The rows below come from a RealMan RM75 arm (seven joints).
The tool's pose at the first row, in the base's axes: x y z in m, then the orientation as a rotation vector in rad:
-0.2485 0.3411 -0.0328 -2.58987 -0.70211 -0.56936
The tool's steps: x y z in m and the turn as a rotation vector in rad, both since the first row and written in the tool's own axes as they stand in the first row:
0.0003 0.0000 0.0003 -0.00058 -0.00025 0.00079
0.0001 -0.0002 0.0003 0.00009 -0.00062 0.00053
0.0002 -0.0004 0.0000 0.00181 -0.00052 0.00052
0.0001 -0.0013 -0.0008 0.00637 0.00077 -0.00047
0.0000 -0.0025 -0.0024 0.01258 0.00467 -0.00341
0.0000 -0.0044 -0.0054 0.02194 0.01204 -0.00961
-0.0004 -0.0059 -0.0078 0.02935 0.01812 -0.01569
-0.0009 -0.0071 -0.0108 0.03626 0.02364 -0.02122
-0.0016 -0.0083 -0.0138 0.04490 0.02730 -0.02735
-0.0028 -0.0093 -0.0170 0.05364 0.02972 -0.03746
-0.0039 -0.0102 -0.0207 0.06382 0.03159 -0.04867
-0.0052 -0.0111 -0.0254 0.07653 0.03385 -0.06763
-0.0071 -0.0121 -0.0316 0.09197 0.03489 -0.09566
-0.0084 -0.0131 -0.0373 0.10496 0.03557 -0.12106
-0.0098 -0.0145 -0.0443 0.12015 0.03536 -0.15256
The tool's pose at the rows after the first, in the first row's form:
-0.2482 0.3414 -0.0329 -2.59068 -0.70107 -0.56909
-0.2484 0.3414 -0.0330 -2.59018 -0.70161 -0.56837
-0.2486 0.3415 -0.0326 -2.58855 -0.70178 -0.56766
-0.2494 0.3418 -0.0317 -2.58355 -0.70318 -0.56733
-0.2505 0.3420 -0.0301 -2.57542 -0.70650 -0.57007
-0.2524 0.3421 -0.0271 -2.56208 -0.71332 -0.57656
-0.2542 0.3420 -0.0249 -2.55113 -0.72014 -0.58232
-0.2561 0.3413 -0.0223 -2.54100 -0.72632 -0.58743
-0.2581 0.3406 -0.0198 -2.52998 -0.73404 -0.58953
-0.2605 0.3395 -0.0174 -2.51851 -0.74733 -0.59122
-0.2629 0.3380 -0.0146 -2.50565 -0.76229 -0.59181
-0.2657 0.3360 -0.0110 -2.48828 -0.78734 -0.59388
-0.2695 0.3332 -0.0065 -2.46637 -0.82453 -0.59567
-0.2726 0.3308 -0.0020 -2.44715 -0.85797 -0.59735
-0.2764 0.3281 0.0035 -2.42413 -0.89938 -0.59846

